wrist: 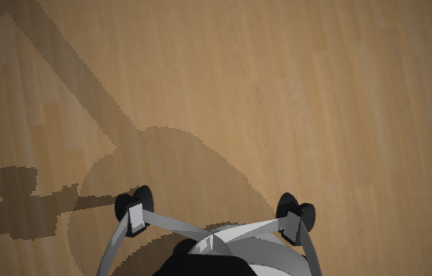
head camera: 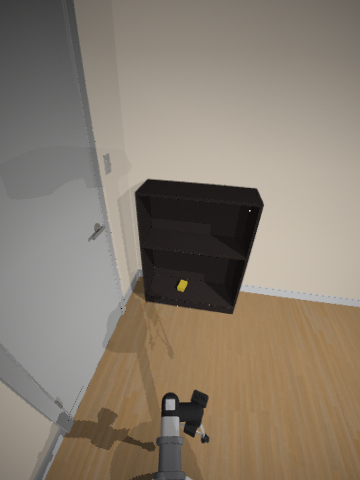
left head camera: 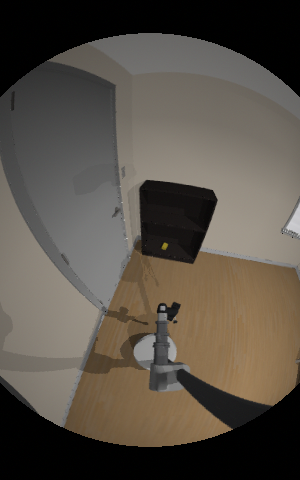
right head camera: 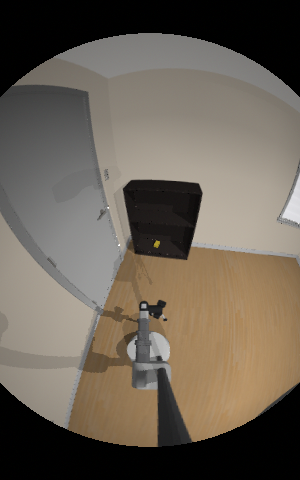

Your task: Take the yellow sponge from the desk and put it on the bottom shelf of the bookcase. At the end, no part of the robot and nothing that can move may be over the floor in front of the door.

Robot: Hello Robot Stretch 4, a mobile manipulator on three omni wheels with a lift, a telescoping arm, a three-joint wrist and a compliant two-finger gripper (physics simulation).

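Pixels of known places: gripper, fingertip midpoint: [wrist: 215, 205]; robot's base, origin of the base link: [right head camera: 149, 348].
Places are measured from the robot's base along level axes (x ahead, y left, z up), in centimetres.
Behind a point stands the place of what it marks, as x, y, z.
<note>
The yellow sponge [head camera: 182, 285] {141.4, -9.5, 11.7} [left head camera: 164, 246] {139.7, -9.5, 11.5} [right head camera: 156, 244] {139.4, -9.6, 11.5} lies on the bottom shelf of the dark bookcase [head camera: 204, 194] {133.3, -19.9, 103.2} [left head camera: 180, 187] {140.6, -19.1, 103.1} [right head camera: 162, 185] {136.2, -16.9, 103.2}, a little left of the shelf's middle. My gripper [head camera: 199, 433] [left head camera: 175, 320] [right head camera: 164, 317] [wrist: 215, 205] {31.9, -8.7, 33.9} is open and empty, with its fingertips wide apart above the wood floor. It is outside the bookcase, well in front of it and apart from the sponge. The grey door [head camera: 45, 200] {84.5, 50.5, 119.4} [left head camera: 75, 165] {76.3, 52.1, 142.3} [right head camera: 55, 170] {79.1, 51.5, 145.0} is closed, left of the arm and bookcase. The desk does not show.
The arm [head camera: 170, 457] {18.7, -0.2, 75.3} [left head camera: 161, 345] {8.2, 0.0, 77.0} [right head camera: 143, 340] {9.8, -0.8, 76.8} points toward the bookcase, with the round white base below it. The floor [head camera: 105, 395] {57.8, 42.2, -2.8} beside the door bears shadows of the robot. The edge of a window [left head camera: 294, 222] {118.6, -216.7, 97.9} [right head camera: 292, 212] {117.1, -223.9, 95.8} shows at the right.
</note>
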